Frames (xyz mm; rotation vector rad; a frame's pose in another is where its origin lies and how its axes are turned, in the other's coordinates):
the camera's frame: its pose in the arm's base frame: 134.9 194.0 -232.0 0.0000 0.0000 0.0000
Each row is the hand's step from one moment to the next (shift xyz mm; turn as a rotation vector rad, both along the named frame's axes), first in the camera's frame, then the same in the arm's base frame.
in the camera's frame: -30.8 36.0 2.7 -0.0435 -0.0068 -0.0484
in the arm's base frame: -30.8 36.0 2.7 -0.0435 -0.0068 -0.0484
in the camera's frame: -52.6 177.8 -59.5 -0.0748 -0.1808 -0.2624
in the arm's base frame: -52.6 177.8 -59.5 -0.0748 -0.1808 -0.2624
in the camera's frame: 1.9 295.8 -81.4 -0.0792 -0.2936 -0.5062
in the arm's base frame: 1.9 295.8 -81.4 -0.0792 -0.2936 -0.5062
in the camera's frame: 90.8 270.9 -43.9 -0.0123 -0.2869 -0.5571
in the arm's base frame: 90.8 270.9 -43.9 -0.0123 -0.2869 -0.5571
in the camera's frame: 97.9 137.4 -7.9 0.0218 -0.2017 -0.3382
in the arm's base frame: 97.9 137.4 -7.9 0.0218 -0.2017 -0.3382
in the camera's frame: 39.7 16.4 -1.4 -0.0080 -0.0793 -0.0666
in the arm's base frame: 39.7 16.4 -1.4 -0.0080 -0.0793 -0.0666
